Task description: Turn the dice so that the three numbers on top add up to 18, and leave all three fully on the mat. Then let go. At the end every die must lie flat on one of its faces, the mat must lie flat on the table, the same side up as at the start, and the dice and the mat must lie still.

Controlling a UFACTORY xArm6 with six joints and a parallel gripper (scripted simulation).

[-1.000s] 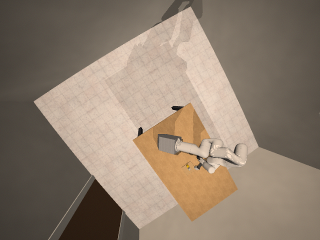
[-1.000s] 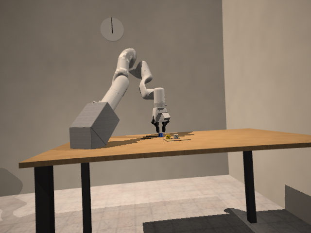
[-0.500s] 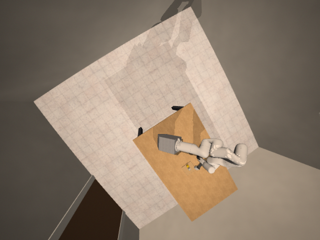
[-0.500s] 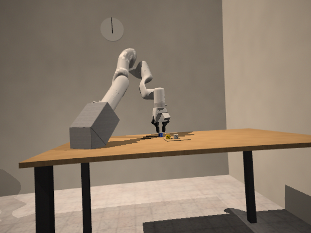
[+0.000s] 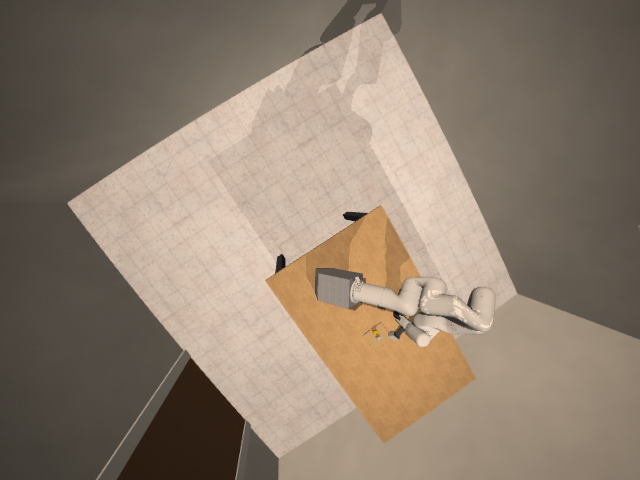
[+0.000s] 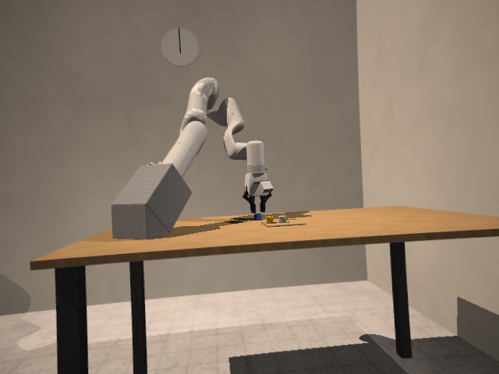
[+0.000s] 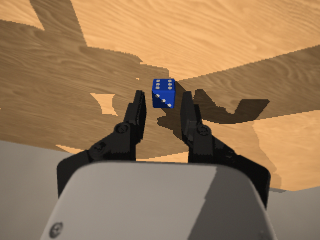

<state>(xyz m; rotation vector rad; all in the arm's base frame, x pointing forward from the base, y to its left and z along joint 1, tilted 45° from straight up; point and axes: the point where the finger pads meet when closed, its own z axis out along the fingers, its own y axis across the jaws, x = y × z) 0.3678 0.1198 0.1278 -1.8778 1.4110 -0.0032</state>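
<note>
My hand is 4 cm above the blue die. From my hand the other things lie so: white die: 16 cm to the right, 8 cm ahead, 3 cm below; then yellow die: 16 cm to the right, 3 cm below, 3 cm ahead; then tan mat: 16 cm to the right, 8 cm ahead, 5 cm below.
</note>
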